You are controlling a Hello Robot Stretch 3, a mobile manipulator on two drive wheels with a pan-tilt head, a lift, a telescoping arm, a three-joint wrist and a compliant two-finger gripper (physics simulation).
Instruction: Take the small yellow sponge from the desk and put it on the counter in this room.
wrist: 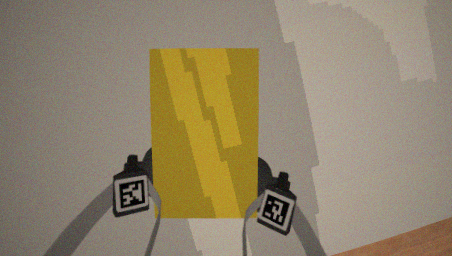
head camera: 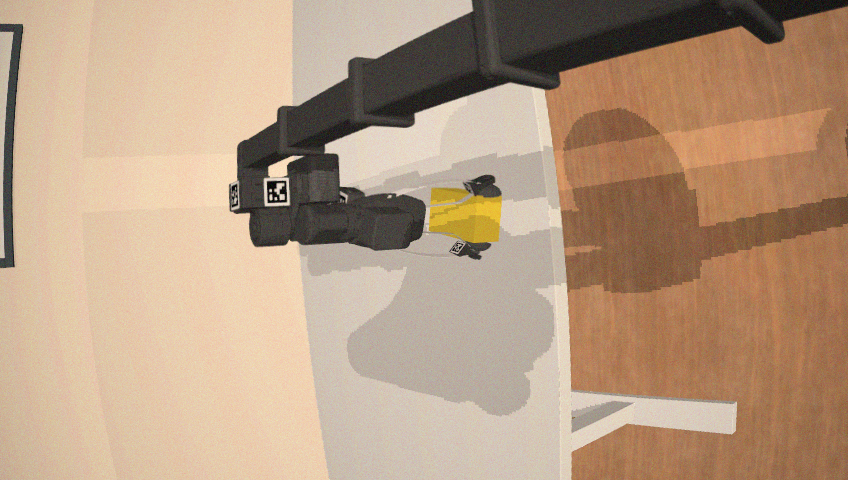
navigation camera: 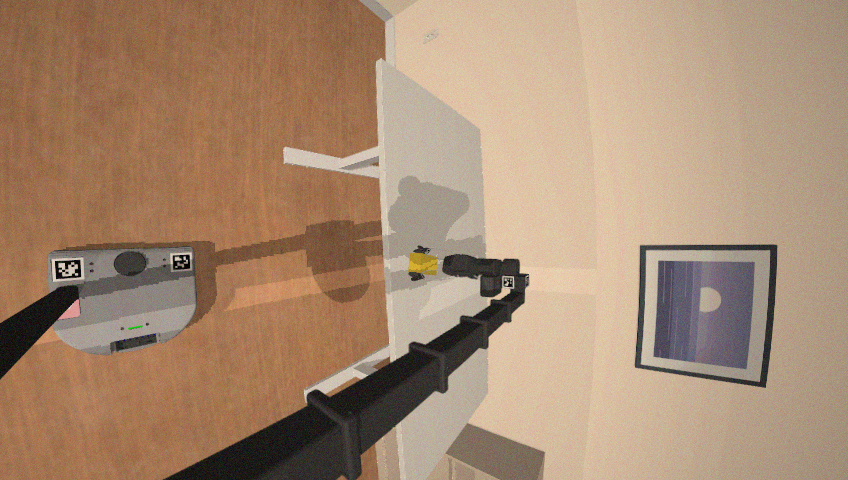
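Where they show: gripper, between the fingertips: (wrist: pixel 209 168) (head camera: pixel 492 217) (navigation camera: pixel 412 262); robot's base, origin of its link: (navigation camera: pixel 130 262).
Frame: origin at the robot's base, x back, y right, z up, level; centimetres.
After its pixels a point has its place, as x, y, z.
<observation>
The small yellow sponge (head camera: pixel 451 220) @[2.1, 68.9, 76.9] (navigation camera: pixel 428 265) @[3.2, 68.4, 76.9] (wrist: pixel 205 100) @[3.5, 70.8, 76.8] is a block between my two fingertips, over the pale desk (head camera: pixel 357 434) @[-40.6, 110.5, 72.0] (navigation camera: pixel 440 118) @[-54.7, 86.5, 72.0] (wrist: pixel 75 75) @[-6.6, 75.2, 72.0]. My gripper (head camera: pixel 480 216) @[2.2, 65.7, 72.3] (navigation camera: pixel 419 263) @[2.2, 65.7, 72.3] (wrist: pixel 209 168) @[2.2, 65.7, 72.3] is shut on the sponge, with a dark fingertip pad against each long side. In the wrist view the sponge's upper part reaches beyond the pads. Whether its underside touches the desk is hidden. I cannot tell whether any piece of furniture in view is the counter.
My long arm (head camera: pixel 416 89) @[8.8, 32.9, 107.8] (navigation camera: pixel 392 398) @[9.2, 16.7, 108.1] reaches across the desk. A low cabinet (navigation camera: pixel 499 453) @[114.1, 123.1, 84.2] stands past the desk's end, against the wall. White desk legs (head camera: pixel 684 413) (navigation camera: pixel 312 158) stick out over the wooden floor. A framed picture (navigation camera: pixel 705 255) @[3.4, 132.5, 165.5] hangs on the wall. My base (navigation camera: pixel 154 297) @[10.7, 5.3, 15.9] is at the left.
</observation>
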